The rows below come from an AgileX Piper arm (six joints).
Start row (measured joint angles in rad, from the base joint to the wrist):
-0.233 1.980 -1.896 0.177 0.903 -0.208
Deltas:
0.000 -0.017 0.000 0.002 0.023 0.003
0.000 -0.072 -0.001 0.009 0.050 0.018
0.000 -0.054 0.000 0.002 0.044 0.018
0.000 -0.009 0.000 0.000 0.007 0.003
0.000 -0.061 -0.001 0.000 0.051 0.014
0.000 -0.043 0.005 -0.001 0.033 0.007
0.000 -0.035 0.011 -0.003 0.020 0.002
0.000 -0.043 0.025 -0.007 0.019 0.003
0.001 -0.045 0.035 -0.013 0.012 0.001
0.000 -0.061 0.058 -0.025 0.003 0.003
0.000 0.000 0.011 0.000 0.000 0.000
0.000 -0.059 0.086 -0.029 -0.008 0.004
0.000 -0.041 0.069 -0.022 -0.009 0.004
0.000 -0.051 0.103 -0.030 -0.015 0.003
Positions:
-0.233 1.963 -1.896 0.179 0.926 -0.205
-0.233 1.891 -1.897 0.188 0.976 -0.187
-0.233 1.837 -1.897 0.190 1.020 -0.169
-0.233 1.828 -1.897 0.190 1.027 -0.166
-0.233 1.767 -1.898 0.190 1.078 -0.152
-0.233 1.724 -1.893 0.189 1.111 -0.145
-0.233 1.689 -1.882 0.186 1.131 -0.143
-0.233 1.646 -1.857 0.179 1.150 -0.140
-0.232 1.601 -1.822 0.166 1.162 -0.139
-0.232 1.540 -1.764 0.141 1.165 -0.136
-0.232 1.540 -1.753 0.141 1.165 -0.136
-0.232 1.481 -1.667 0.112 1.157 -0.132
-0.232 1.440 -1.598 0.090 1.148 -0.128
-0.232 1.389 -1.495 0.060 1.133 -0.125

